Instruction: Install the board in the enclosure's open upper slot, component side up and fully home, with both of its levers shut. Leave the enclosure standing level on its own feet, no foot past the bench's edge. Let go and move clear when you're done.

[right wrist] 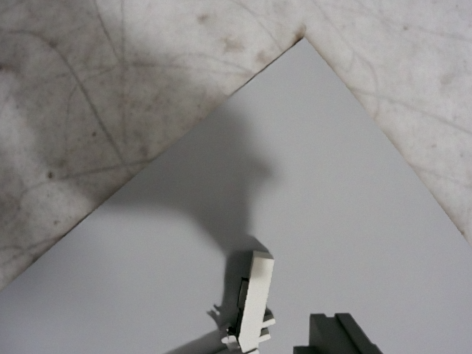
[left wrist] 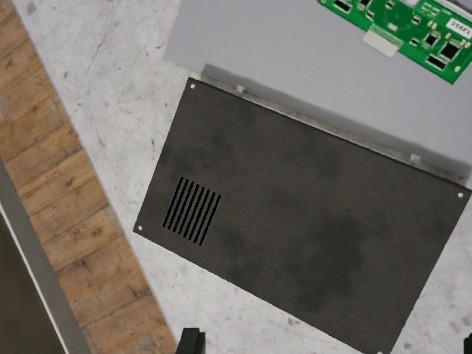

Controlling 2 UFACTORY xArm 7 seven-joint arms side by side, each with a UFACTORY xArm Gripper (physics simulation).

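Places are measured from the left arm's base along level axes (x right, y up, z back), in centimetres.
Pixels of known places: right gripper, between the fingertips: (right wrist: pixel 327 351).
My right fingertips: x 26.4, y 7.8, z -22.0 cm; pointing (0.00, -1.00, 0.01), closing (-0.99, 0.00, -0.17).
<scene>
Behind a point stands the place of what it marks.
The enclosure (left wrist: pixel 280 200) {z -61.0, x 29.4, y 4.9 cm} shows its dark top plate, with vent slots at one side, in the left wrist view; its slots are hidden. Part of the green board (left wrist: pixel 425 42) {z -31.3, x 35.2, y 0.6 cm} lies component side up at the top right, with a pale tab on its near edge. In the right wrist view, one pale lever (right wrist: pixel 257 300) {z -21.4, x 28.8, y 2.0 cm} of the board stands swung out over the grey mat; the board's green part does not show there. My left gripper (left wrist: pixel 330 342) {z -52.0, x 22.8, y 53.7 cm} is open and empty above the enclosure's lower edge. My right gripper (right wrist: pixel 335 322) {z -22.0, x 26.4, y 7.8 cm} is shut and empty, to the right of the lever, not touching it.
The grey mat (left wrist: pixel 260 50) {z -50.0, x 50.6, y 0.2 cm} (right wrist: pixel 350 200) {z -17.4, x 22.9, y 0.2 cm} lies under the board, beside the enclosure's back edge. The pale stone bench top (left wrist: pixel 95 65) {z -74.9, x 69.1, y 0.0 cm} (right wrist: pixel 65 100) {z -9.2, x 37.5, y 0.0 cm} surrounds it. A wooden strip (left wrist: pixel 65 200) runs along the bench's edge at the left. The gripper's shadow falls on the mat.
</scene>
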